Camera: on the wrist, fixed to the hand. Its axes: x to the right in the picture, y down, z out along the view.
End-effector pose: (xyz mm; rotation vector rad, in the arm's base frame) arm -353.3 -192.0 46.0 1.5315 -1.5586 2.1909
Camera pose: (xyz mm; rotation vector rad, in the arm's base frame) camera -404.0 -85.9 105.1 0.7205 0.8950 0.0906
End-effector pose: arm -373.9 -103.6 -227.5 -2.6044 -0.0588 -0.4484
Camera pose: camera -397.8 -100.1 -98.1 -0.0806 2.3673 1.2218
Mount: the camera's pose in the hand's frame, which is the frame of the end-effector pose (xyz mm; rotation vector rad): 19.3 -66.0 -112.2 -0.2684 0.6646 -3.0472
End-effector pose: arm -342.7 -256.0 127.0 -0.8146 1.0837 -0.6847
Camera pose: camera -447.9 -332.9 145.7 1.1869 0.4386 1.8529
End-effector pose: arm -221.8 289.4 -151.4 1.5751 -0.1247 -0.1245
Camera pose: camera -185.0 397.7 -216.5 0.0316 2.6099 -1.6678
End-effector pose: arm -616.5 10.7 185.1 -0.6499 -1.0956 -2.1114
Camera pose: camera -692.2 -61.8 105.5 -1.2166 0.2319 0.9205
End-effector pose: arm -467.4 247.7 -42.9 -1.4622 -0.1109 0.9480
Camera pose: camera -356.8 182.5 -14.2 -0.2564 -1.3488 -1.9645
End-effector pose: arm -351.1 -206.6 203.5 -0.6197 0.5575 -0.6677
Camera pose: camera -436.6 -299.4 166.2 0.6785 0.1934 2.2391
